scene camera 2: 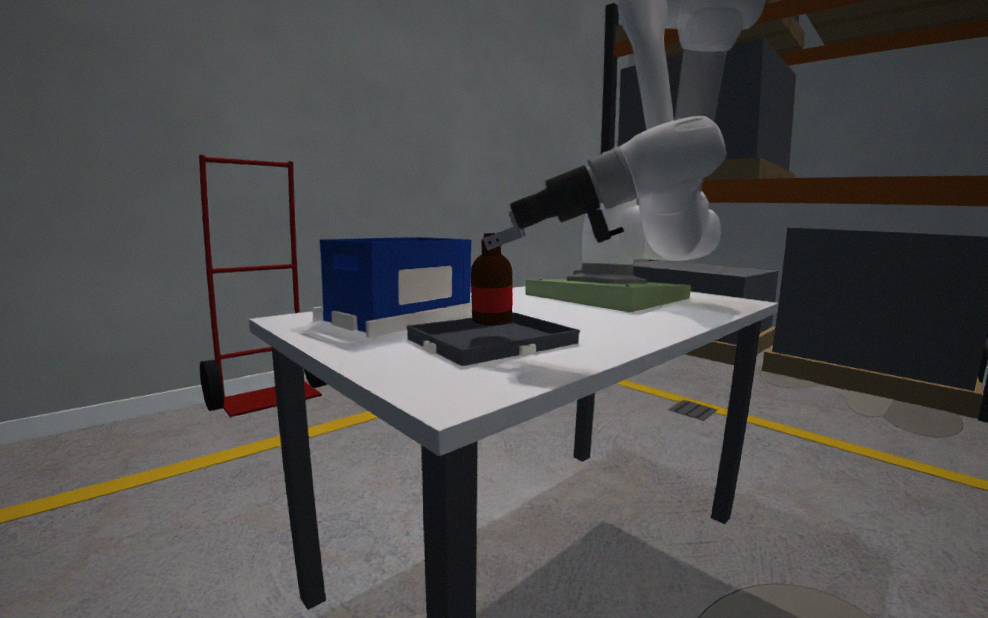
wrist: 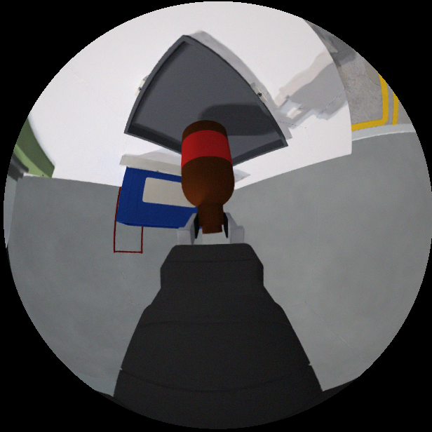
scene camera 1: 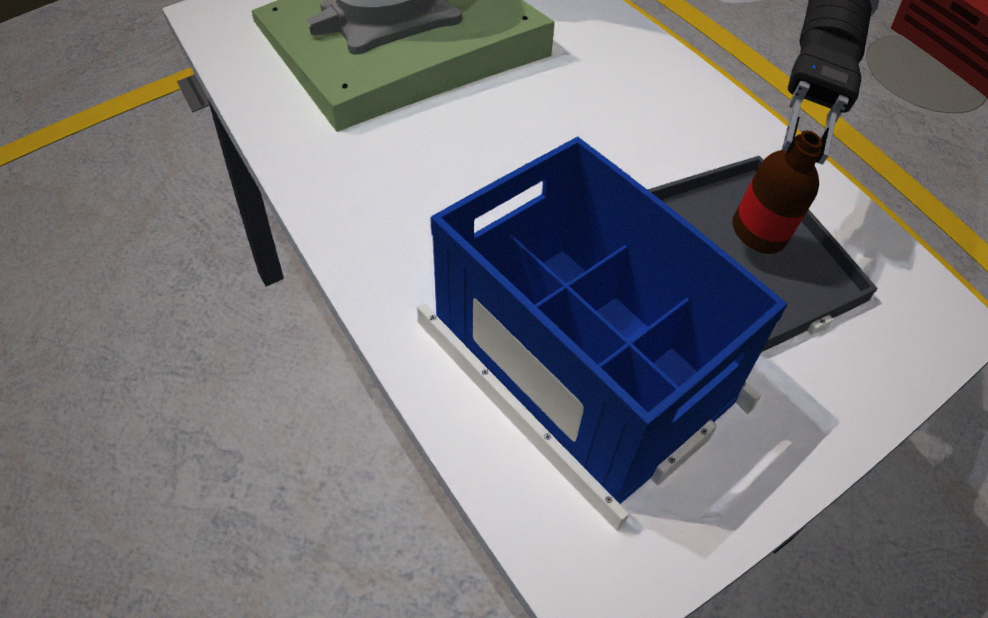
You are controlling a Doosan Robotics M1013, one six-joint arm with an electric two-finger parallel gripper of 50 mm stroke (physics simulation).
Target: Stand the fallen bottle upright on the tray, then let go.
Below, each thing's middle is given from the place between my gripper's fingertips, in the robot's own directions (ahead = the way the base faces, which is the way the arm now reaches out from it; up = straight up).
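Hand 6 cm above the brown bottle (scene camera 1: 785,185), 1 cm past it. My hand, that is.
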